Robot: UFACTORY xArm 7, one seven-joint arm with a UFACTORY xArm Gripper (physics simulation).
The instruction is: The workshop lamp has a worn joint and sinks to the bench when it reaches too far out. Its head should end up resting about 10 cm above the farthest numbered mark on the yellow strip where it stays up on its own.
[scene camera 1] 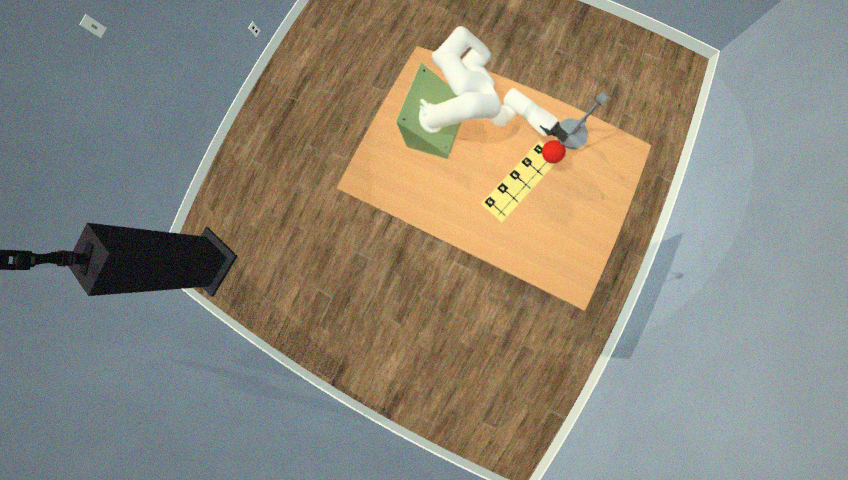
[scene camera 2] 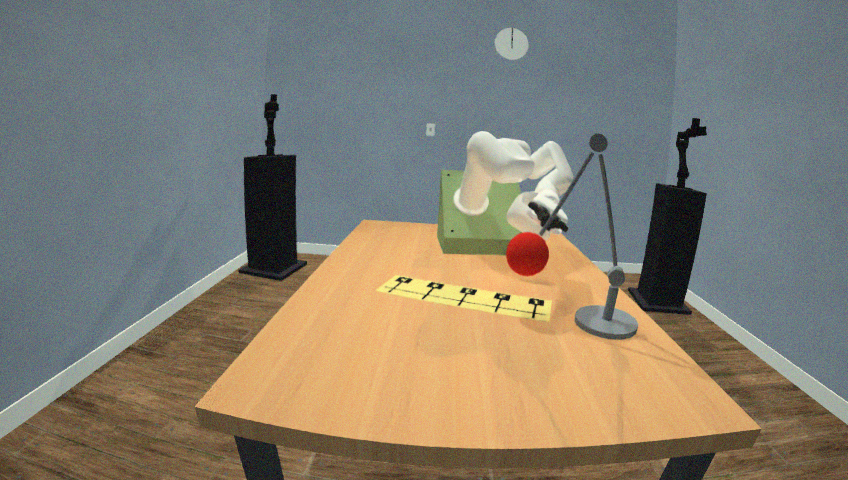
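Where they show: gripper, fingertip midpoint: (scene camera 1: 566, 138) (scene camera 2: 548, 222); arm's base, link origin: (scene camera 1: 430, 118) (scene camera 2: 470, 201).
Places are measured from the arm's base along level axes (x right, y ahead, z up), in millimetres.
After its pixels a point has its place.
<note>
The lamp's red ball head (scene camera 1: 553, 151) {x -162, y 520, z 19 mm} (scene camera 2: 527, 253) {x -182, y 572, z -10 mm} hangs above the bench by the lamp end of the yellow strip (scene camera 1: 493, 211) {x 155, y 456, z -163 mm} (scene camera 2: 449, 297) {x -10, y 497, z -164 mm}, hiding part of that end in the first view. The strip carries several numbered marks; the digits are hard to read. The grey lamp base (scene camera 1: 581, 140) {x -391, y 615, z -151 mm} (scene camera 2: 593, 324) {x -357, y 598, z -151 mm} stands just past that end, and the raised elbow joint (scene camera 1: 602, 98) {x -306, y 546, z 260 mm} (scene camera 2: 598, 142) {x -315, y 561, z 245 mm} joins its two thin rods. My black gripper (scene camera 1: 561, 136) {x -224, y 533, z 54 mm} (scene camera 2: 545, 228) {x -224, y 533, z 54 mm} is shut on the rod that carries the head, close above the head. The exact finger contact is small and partly hidden.
The arm's green mounting block (scene camera 1: 422, 95) {x -50, y -74, z 55 mm} (scene camera 2: 476, 245) {x -39, y 101, z -132 mm} sits at one end of the wooden bench (scene camera 1: 553, 249) {x 139, y 787, z -164 mm} (scene camera 2: 416, 386) {x -18, y 884, z -164 mm}. Black pedestals (scene camera 1: 148, 261) (scene camera 2: 270, 214) (scene camera 2: 672, 243) with small black arms stand on the floor away from the bench. The lower lamp rod rises beside my gripper.
</note>
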